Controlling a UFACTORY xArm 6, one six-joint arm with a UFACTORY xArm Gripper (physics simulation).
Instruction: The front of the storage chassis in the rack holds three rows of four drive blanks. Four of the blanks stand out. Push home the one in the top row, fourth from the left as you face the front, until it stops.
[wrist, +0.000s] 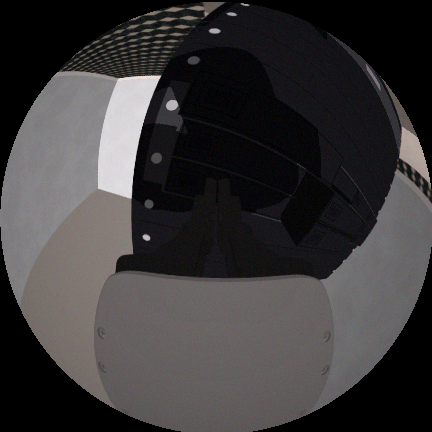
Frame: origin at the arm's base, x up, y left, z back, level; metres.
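Seen in the pictures: gripper, fingertip midpoint: (216, 193).
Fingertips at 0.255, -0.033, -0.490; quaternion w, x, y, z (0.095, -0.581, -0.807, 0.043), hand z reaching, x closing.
Note:
Offsets run from my fingertips to a thing's top centre, as dx, dy, dz. "pt": to the spot under its first point.
The storage chassis {pt -0.069, -0.054, -0.013} (176, 90) shows dark and heavily shadowed in the wrist view, in the black rack (325, 85). Three rows of drive blanks run from the left toward the lower right; a left-end blank (217, 99) shows faintly. At the right, a blank's broad dark side {pt -0.021, +0.070, +0.018} (306, 207) shows that it stands out, with small framed fronts beside it. I cannot tell for certain which is the fourth blank of the top row, or how far it stands out. My gripper (216, 193) is shut and empty, its tips in front of the chassis's lower part; contact cannot be told.
A rack post with round light spots {pt -0.056, -0.053, -0.012} (171, 105) runs down the left of the chassis. A white panel (120, 140) and a grey wall (50, 145) lie farther left. A checkered surface (145, 47) shows at the upper left. Another grey surface (380, 290) lies at the right.

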